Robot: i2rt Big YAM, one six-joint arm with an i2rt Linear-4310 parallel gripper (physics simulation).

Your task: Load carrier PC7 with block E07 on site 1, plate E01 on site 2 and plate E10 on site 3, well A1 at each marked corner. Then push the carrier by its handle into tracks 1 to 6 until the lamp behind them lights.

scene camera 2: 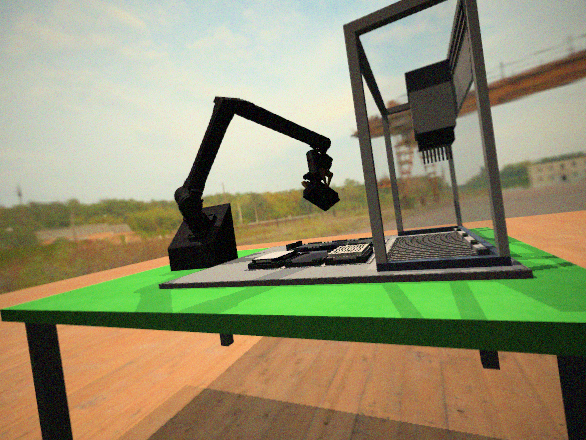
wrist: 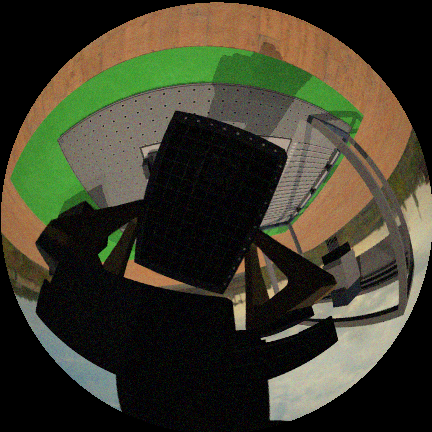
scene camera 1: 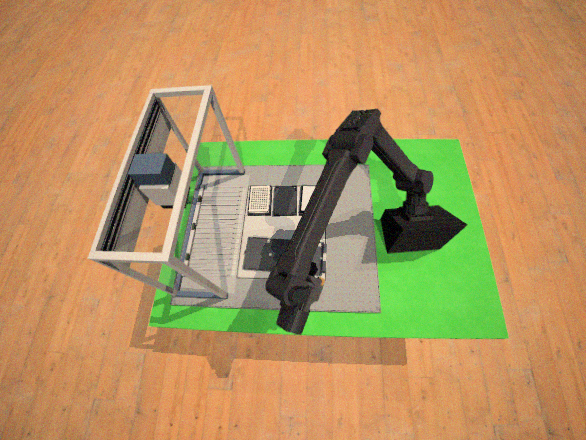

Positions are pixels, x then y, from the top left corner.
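Dark carrier (scene camera 1: 261,254), resting on perforated grey deck (scene camera 2: 232,272).
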